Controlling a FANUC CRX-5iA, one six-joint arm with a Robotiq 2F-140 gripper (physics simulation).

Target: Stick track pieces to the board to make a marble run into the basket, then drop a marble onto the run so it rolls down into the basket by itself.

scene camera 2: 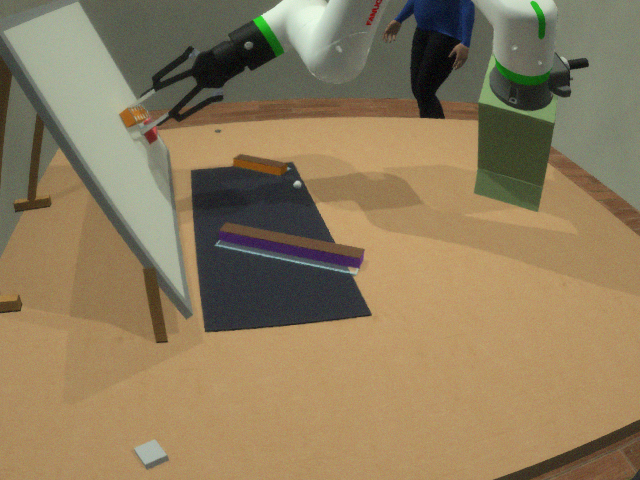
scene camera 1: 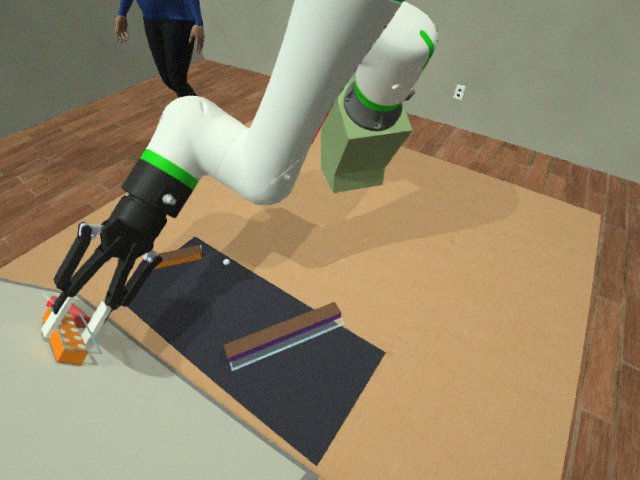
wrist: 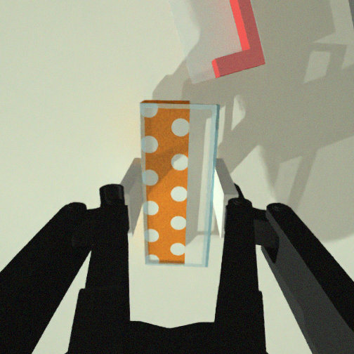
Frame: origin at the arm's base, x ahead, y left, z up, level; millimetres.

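Where they show: gripper, fingertip midpoint: (scene camera 1: 66,337); arm's base, link origin: (scene camera 2: 521,86) (scene camera 1: 372,105).
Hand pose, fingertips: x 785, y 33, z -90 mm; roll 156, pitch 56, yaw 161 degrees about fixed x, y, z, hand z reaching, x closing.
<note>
Each offset is from my fingertips to the top centre of the thing. "pt": to the spot under its first point. Level surfaces: height alone.
My gripper (scene camera 1: 69,329) (scene camera 2: 138,114) (wrist: 178,174) is shut on an orange track piece @(pt dz +39, dx -5, dy +64 mm) (scene camera 1: 70,351) (scene camera 2: 128,118) (wrist: 165,150) with white dots and a clear front. It holds the piece at the face of the tilted white board (scene camera 1: 206,423) (scene camera 2: 93,93) (wrist: 60,100); I cannot tell whether they touch. A red piece (scene camera 1: 81,317) (scene camera 2: 150,135) (wrist: 240,65) with a clear front is on the board, beyond the orange piece's far end in the wrist view. A purple track piece @(pt dz -181, dx -295, dy +140 mm) (scene camera 1: 281,329) (scene camera 2: 289,250), a shorter orange piece @(pt dz -181, dx -253, dy -204 mm) (scene camera 1: 180,255) (scene camera 2: 258,165) and a white marble @(dz -186, dx -328, dy -110 mm) (scene camera 1: 226,261) (scene camera 2: 297,184) lie on the dark mat @(dz -203 mm) (scene camera 1: 310,408) (scene camera 2: 258,304).
The board leans on brown wooden legs @(dz -78, dx -106, dy +384 mm) (scene camera 2: 155,310). A small pale square block @(dz -194, dx -118, dy +610 mm) (scene camera 2: 151,453) lies on the table @(dz -206 mm) (scene camera 1: 465,310) (scene camera 2: 413,361) near its front. The arm's green pedestal (scene camera 1: 361,149) (scene camera 2: 516,139) stands at the back. A person (scene camera 1: 173,46) (scene camera 2: 439,46) stands behind the table.
</note>
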